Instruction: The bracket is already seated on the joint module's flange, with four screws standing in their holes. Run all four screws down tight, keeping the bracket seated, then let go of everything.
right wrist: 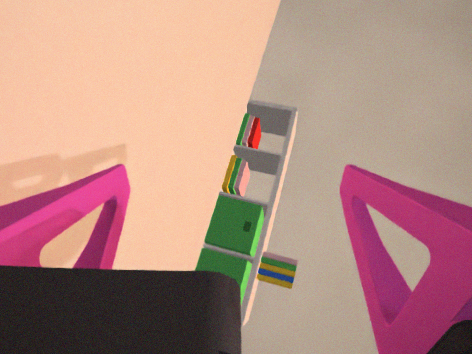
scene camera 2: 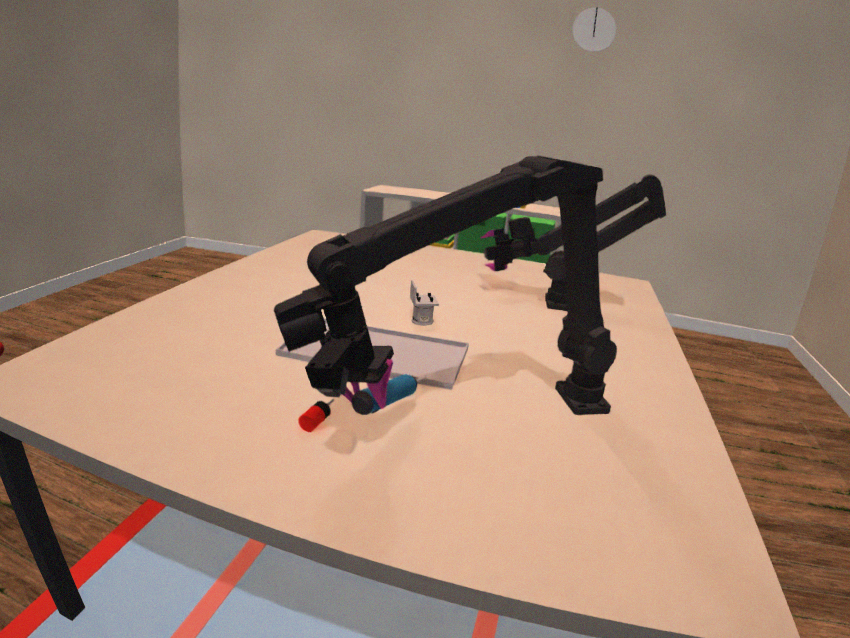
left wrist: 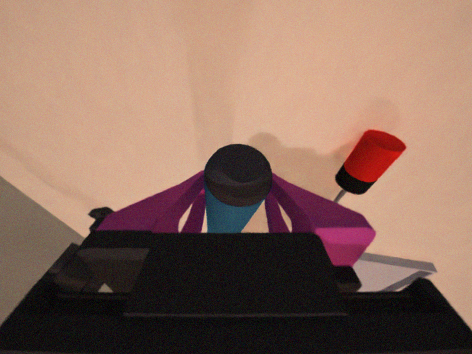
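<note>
A grey joint module stands mid-table, with the light grey bracket on top, its plate upright. Dark screws show at the bracket's base; their number and seating are too small to tell. My left gripper is shut on the blue driver, around its handle near the dark end cap, and holds it tilted a little above the table. The driver's tip is hidden. My right gripper is open and empty above the table's far side, away from the module.
A red screwdriver with a black collar is beside the left gripper. A shallow grey tray lies between the blue driver and the module. A shelf unit with books and green boxes stands beyond the table edge.
</note>
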